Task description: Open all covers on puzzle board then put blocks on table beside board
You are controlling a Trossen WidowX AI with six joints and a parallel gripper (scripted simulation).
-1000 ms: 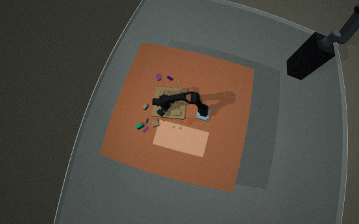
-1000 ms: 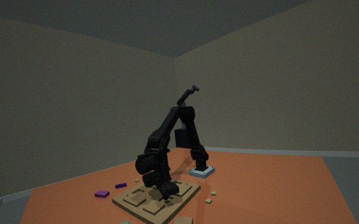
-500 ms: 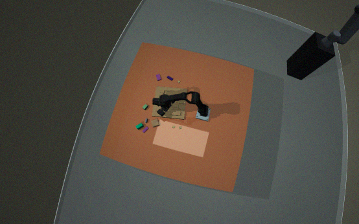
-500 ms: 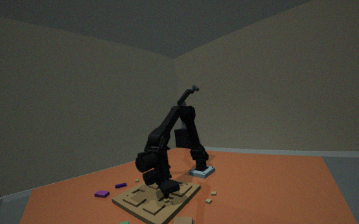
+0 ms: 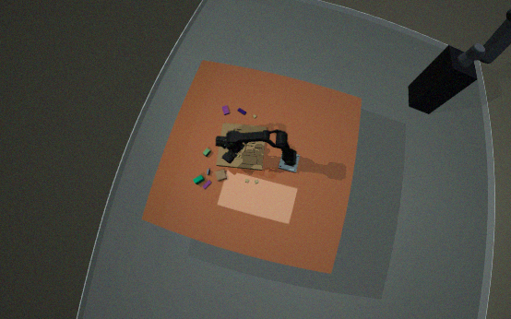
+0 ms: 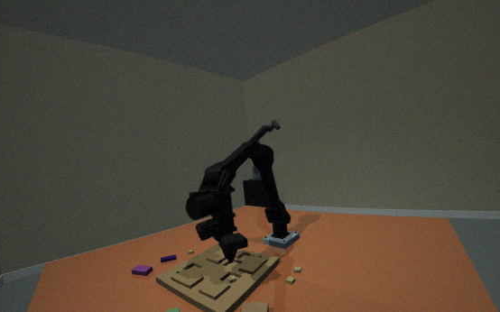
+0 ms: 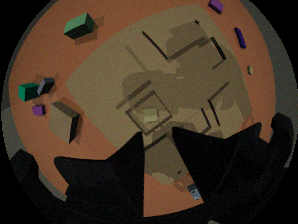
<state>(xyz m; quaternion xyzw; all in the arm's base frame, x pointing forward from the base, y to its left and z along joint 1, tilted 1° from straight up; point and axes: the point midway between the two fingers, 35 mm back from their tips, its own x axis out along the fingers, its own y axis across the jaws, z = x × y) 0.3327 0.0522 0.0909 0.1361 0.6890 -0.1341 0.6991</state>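
The tan puzzle board lies 6 cm to the right of my gripper tip and 6 cm below it. Round my gripper tip: dark purple block 32 cm to the right, 7 cm below, 7 cm ahead.
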